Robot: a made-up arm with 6 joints. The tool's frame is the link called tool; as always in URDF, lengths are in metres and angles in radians.
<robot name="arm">
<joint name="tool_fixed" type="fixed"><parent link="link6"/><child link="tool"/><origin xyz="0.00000 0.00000 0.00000" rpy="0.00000 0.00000 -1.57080"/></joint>
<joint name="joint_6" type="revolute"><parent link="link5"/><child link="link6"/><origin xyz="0.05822 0.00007 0.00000" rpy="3.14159 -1.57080 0.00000"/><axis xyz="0 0 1"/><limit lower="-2.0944" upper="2.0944"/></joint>
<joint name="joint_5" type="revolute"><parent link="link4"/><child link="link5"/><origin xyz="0.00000 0.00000 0.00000" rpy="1.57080 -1.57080 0.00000"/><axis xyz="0 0 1"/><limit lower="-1.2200" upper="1.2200"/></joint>
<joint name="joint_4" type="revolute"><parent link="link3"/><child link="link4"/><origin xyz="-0.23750 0.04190 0.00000" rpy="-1.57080 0.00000 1.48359"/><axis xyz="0 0 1"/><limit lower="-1.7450" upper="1.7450"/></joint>
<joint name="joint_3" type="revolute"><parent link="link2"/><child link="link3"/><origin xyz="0.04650 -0.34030 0.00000" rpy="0.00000 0.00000 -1.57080"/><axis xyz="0 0 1"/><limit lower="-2.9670" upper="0.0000"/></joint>
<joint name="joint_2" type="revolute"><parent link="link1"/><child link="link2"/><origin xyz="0.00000 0.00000 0.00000" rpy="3.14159 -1.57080 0.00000"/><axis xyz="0 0 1"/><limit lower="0.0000" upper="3.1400"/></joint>
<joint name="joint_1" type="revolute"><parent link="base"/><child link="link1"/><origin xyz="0.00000 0.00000 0.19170" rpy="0.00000 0.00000 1.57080"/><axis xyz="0 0 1"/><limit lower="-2.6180" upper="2.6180"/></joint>
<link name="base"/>
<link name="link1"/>
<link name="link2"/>
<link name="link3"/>
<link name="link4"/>
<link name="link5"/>
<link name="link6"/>
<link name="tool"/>
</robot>
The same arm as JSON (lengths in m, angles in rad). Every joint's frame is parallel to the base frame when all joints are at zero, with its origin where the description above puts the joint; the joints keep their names.
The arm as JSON. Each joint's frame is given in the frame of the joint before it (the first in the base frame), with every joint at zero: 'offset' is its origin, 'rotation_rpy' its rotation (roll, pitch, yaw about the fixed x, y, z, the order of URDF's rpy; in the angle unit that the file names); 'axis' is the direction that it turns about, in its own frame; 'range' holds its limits. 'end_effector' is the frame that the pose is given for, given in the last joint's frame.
{"length_unit": "m", "angle_unit": "rad", "chain": [{"id": "joint_1", "offset": [0.0, 0.0, 0.1917], "rotation_rpy": [0.0, 0.0, 0.0], "axis": [0.0, 0.0, 1.0], "range": [-2.618, 2.618]}, {"id": "joint_2", "offset": [0.0, 0.0, 0.0], "rotation_rpy": [0.0, 0.0, 0.0], "axis": [0.0, 1.0, 0.0], "range": [0.0, 3.14]}, {"id": "joint_3", "offset": [-0.3403, 0.0, 0.0465], "rotation_rpy": [0.0, 0.0, 0.0], "axis": [0.0, 1.0, 0.0], "range": [-2.967, 0.0]}, {"id": "joint_4", "offset": [0.2375, 0.0, 0.0419], "rotation_rpy": [0.0, 0.0, 0.0], "axis": [0.9962, 0.0, 0.0871], "range": [-1.745, 1.745]}, {"id": "joint_5", "offset": [0.0, 0.0, 0.0], "rotation_rpy": [0.0, 0.0, 0.0], "axis": [0.0, 1.0, 0.0], "range": [-1.22, 1.22]}, {"id": "joint_6", "offset": [0.058, 0.0, 0.005], "rotation_rpy": [0.0, 0.0, 0.0], "axis": [0.9962, 0.0, 0.0871], "range": [-2.0944, 2.0944]}], "end_effector": {"offset": [0.0, 0.0, 0.0], "rotation_rpy": [0.0, 1.4836, 0.0]}}
